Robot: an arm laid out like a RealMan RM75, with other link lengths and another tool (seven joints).
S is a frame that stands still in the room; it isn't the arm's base.
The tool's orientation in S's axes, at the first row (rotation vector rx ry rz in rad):
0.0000 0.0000 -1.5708
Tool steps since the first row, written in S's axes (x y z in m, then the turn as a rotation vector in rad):
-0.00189 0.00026 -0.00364 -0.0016 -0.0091 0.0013
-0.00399 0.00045 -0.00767 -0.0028 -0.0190 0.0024
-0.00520 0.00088 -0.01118 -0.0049 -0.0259 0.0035
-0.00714 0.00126 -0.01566 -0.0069 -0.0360 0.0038
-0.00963 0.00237 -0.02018 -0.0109 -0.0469 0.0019
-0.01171 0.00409 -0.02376 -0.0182 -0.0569 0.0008
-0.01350 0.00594 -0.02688 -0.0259 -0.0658 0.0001
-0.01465 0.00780 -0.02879 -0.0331 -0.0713 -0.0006
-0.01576 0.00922 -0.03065 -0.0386 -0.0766 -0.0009
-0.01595 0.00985 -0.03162 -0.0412 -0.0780 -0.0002
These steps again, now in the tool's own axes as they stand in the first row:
-0.00026 -0.00189 -0.00364 0.0091 -0.0016 0.0013
-0.00045 -0.00399 -0.00767 0.0190 -0.0028 0.0024
-0.00088 -0.00520 -0.01118 0.0259 -0.0049 0.0035
-0.00126 -0.00714 -0.01566 0.0360 -0.0069 0.0038
-0.00237 -0.00963 -0.02018 0.0469 -0.0109 0.0019
-0.00409 -0.01171 -0.02376 0.0569 -0.0182 0.0008
-0.00594 -0.01350 -0.02688 0.0658 -0.0259 0.0001
-0.00780 -0.01465 -0.02879 0.0713 -0.0331 -0.0006
-0.00922 -0.01576 -0.03065 0.0766 -0.0386 -0.0009
-0.00985 -0.01595 -0.03162 0.0780 -0.0412 -0.0002

